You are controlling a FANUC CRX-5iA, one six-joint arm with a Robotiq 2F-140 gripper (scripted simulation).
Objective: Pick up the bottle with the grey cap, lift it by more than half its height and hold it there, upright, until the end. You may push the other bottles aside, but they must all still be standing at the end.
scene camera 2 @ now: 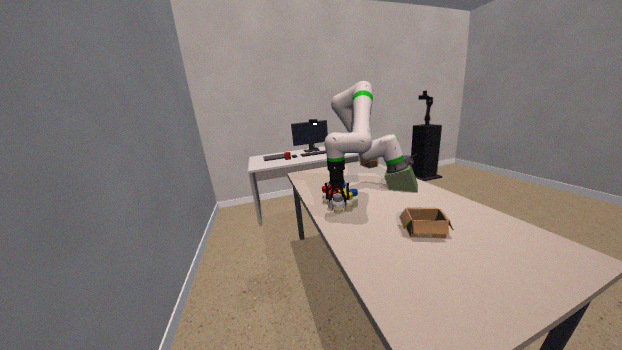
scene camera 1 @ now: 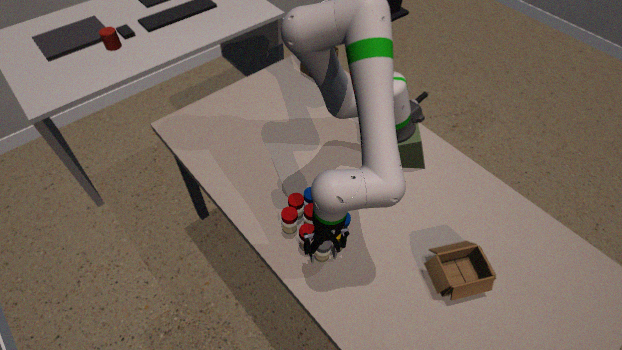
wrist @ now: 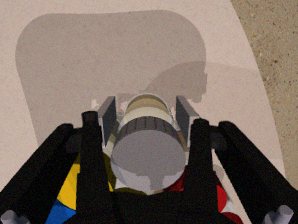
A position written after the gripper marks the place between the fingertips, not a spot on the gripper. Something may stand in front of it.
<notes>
In view: the gripper [scene camera 1: 323,257].
The gripper also shows in the wrist view [wrist: 145,107].
</notes>
